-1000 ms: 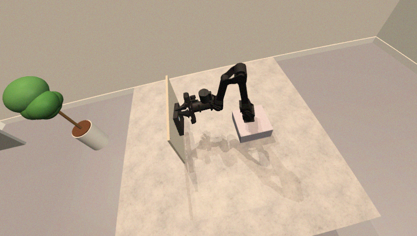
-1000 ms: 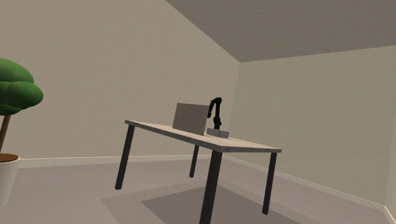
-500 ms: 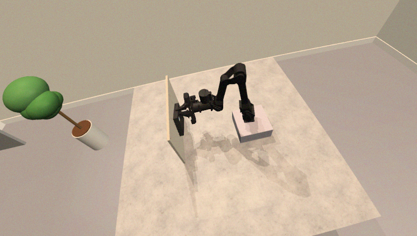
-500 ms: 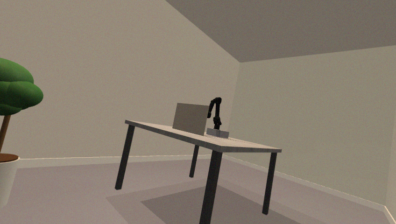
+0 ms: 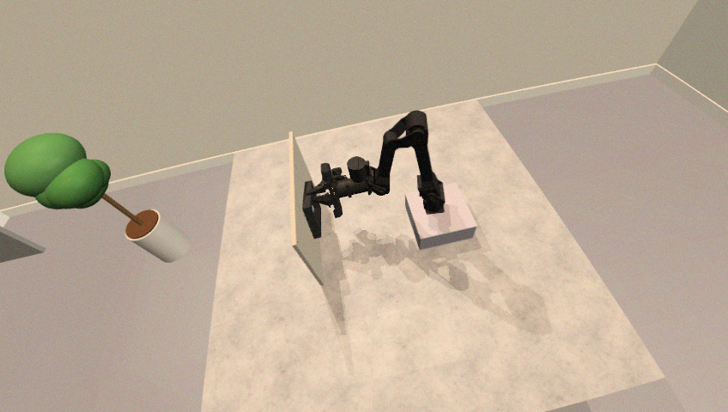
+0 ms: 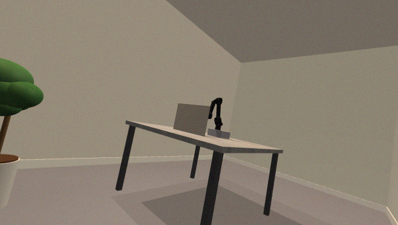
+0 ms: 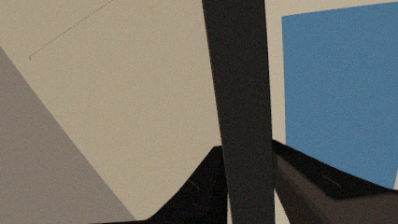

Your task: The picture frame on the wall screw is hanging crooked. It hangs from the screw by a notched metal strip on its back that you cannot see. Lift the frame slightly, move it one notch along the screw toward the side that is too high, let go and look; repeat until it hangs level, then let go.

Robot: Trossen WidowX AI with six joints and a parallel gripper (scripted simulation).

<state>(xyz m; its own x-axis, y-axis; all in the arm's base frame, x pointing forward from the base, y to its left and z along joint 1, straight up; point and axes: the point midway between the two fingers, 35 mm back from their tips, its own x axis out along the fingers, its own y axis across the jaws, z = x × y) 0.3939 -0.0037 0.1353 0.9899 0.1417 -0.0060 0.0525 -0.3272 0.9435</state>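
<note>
Now: the picture frame 10 mm to the left of my gripper tip and 50 mm below it. From my gripper tip the other things lie so: wall panel 20 mm ahead, 10 mm to the right, 70 mm below.
</note>
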